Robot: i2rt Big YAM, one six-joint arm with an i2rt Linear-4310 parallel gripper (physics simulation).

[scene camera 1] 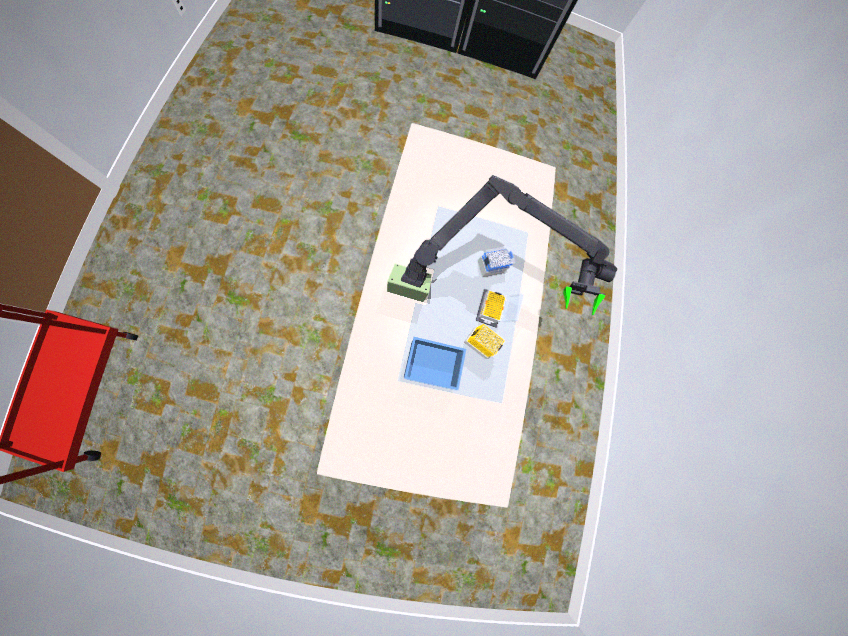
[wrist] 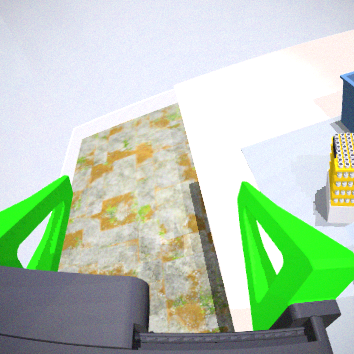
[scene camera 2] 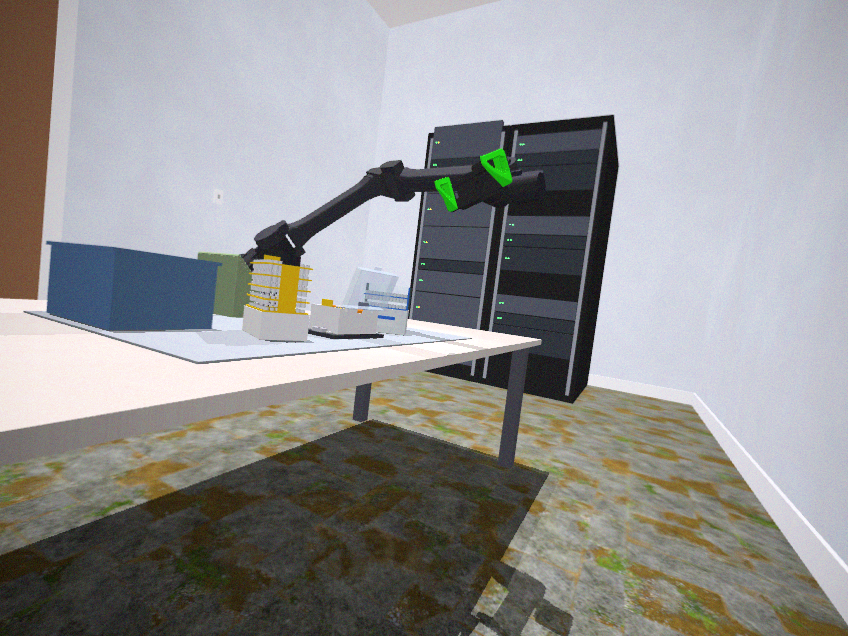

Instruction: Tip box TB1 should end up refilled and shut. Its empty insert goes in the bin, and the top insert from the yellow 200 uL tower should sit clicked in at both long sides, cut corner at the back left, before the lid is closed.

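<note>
Tip box TB1 [scene camera 1: 491,306] [scene camera 2: 344,320] is a white box on a dark base, with a yellow insert on top. A clear lid [scene camera 2: 373,287] stands raised behind it in scene camera 2; whether it is TB1's is unclear. The yellow 200 uL tower [scene camera 1: 485,340] [scene camera 2: 279,294] [wrist: 344,194] stands beside TB1, several tip inserts high on a white base. The blue bin [scene camera 1: 460,369] [scene camera 2: 164,294] [wrist: 349,107] stands beyond the tower. My gripper [scene camera 1: 580,310] [scene camera 2: 479,196] [wrist: 154,186] is wide open and empty, high up and outside the table edge. The insert's cut corner is too small to tell.
A blue tip rack [scene camera 1: 497,260] [scene camera 2: 391,318] stands on TB1's other side. All stand on a pale blue mat [scene camera 1: 482,386] [scene camera 2: 171,345] on the table [scene camera 1: 410,438]. A green block [scene camera 1: 408,287] carries the arm's base. Black server racks and a red cart [scene camera 1: 61,383] stand off the table.
</note>
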